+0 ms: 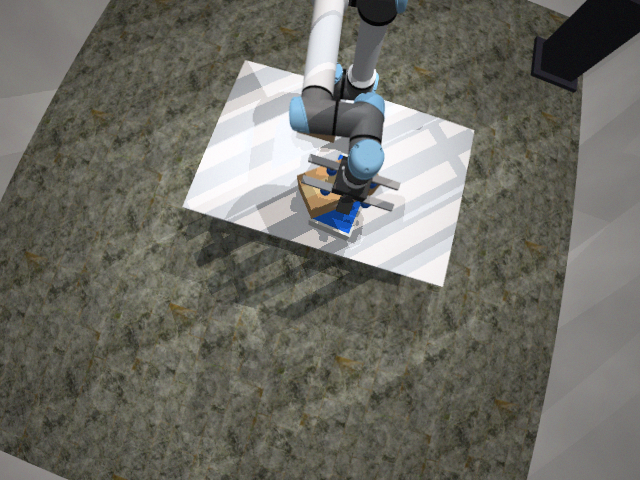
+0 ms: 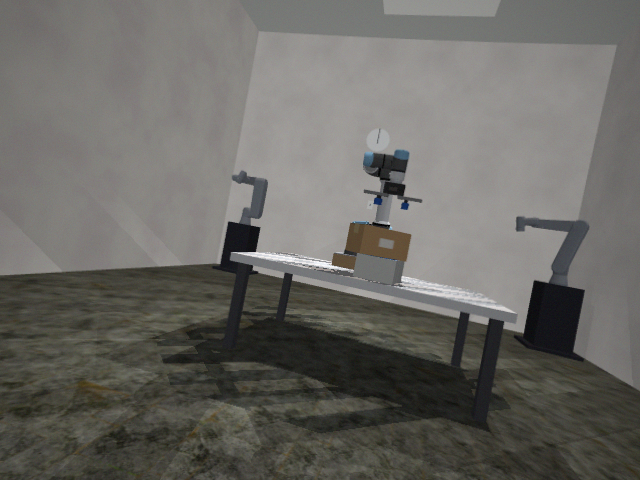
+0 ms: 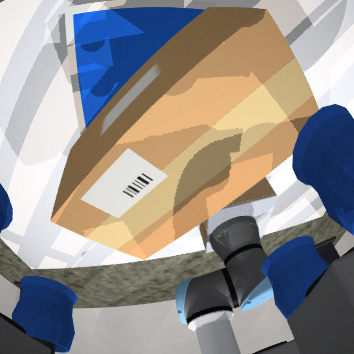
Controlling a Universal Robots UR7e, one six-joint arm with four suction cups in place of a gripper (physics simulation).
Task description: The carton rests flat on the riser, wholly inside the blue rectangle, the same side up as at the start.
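Places are measured from the arm's base along level axes (x ahead, y down, z left), in metres.
Pixels of known places: hand, its tool point: [image 2: 390, 206] [image 3: 158, 245]; arm's base, origin of its link: [image 2: 355, 255] [image 3: 232, 232].
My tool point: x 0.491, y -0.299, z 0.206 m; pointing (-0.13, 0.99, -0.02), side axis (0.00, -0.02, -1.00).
Observation:
Ahead of a thing's pixels: the offset from my tool point to its top centre. Level surfaces: height alone.
The brown carton @(dx -0.069, dy +0.117, dz -0.035 m) [image 1: 316, 195] [image 2: 379, 241] [image 3: 197, 116] lies on the grey riser @(dx -0.077, dy +0.267, dz +0.003 m) [image 2: 377, 270], its barcode label facing up. It sits turned at an angle to the blue rectangle @(dx -0.077, dy +0.267, dz +0.003 m) [image 1: 338, 221] [image 3: 102, 49] and covers only part of it. One end of the carton sticks out past the riser. My gripper [image 1: 353, 191] [image 2: 390, 200], two grey bars with blue suction cups [image 3: 321, 158], hangs a little above the carton and does not touch it. It holds nothing.
The riser stands on a white table @(dy +0.389 m) [image 1: 243, 154] [image 2: 454, 300]. A small brown box [image 2: 343, 259] [image 3: 258, 191] lies on the table beside the riser. Two other arms on black pedestals [image 2: 239, 242] [image 2: 551, 312] stand by the walls.

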